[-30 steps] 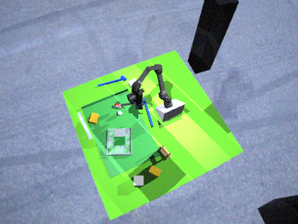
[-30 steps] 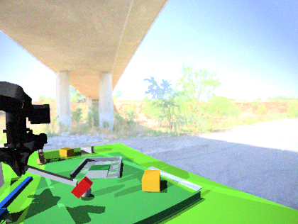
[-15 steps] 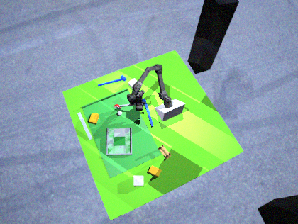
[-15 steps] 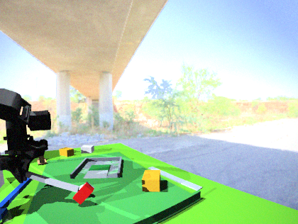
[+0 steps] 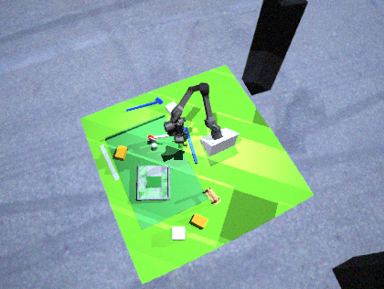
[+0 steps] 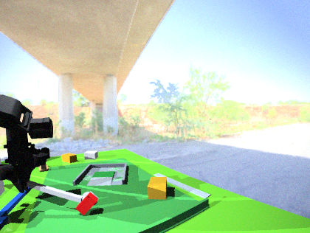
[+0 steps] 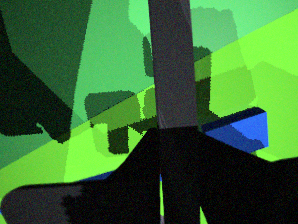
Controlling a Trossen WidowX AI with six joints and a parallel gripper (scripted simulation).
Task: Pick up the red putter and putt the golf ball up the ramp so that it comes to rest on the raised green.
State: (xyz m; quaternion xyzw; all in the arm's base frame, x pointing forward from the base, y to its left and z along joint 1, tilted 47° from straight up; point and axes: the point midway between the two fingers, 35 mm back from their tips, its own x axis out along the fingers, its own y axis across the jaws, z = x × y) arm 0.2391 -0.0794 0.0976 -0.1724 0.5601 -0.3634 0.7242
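My gripper tip is 8 cm short of the red putter and 3 cm to the left of it. From my gripper tip the other things lie so: wooden rack: 6 cm behind, 47 cm to the left, 3 cm below; then blue putter: 15 cm ahead, 38 cm to the right, 6 cm below; then white golf ball: 19 cm ahead, 1 cm to the right, 4 cm below.
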